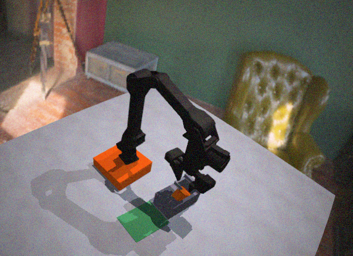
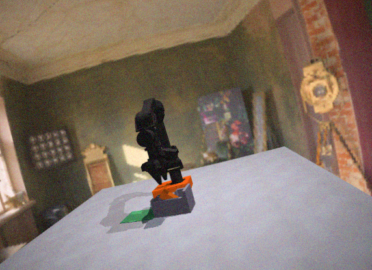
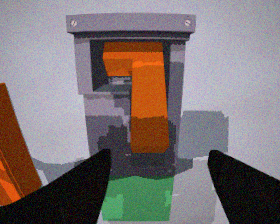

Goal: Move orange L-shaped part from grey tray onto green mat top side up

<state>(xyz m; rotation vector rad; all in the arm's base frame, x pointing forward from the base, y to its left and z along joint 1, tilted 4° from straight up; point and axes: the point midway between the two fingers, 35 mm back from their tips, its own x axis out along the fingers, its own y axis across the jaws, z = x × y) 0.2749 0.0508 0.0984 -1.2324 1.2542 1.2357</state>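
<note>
The orange L-shaped part is 20 mm behind my gripper tip, 30 mm to the left of it and 90 mm below it. Also, from my gripper tip: green mat 10 mm behind, 150 mm to the right, 140 mm below.
</note>
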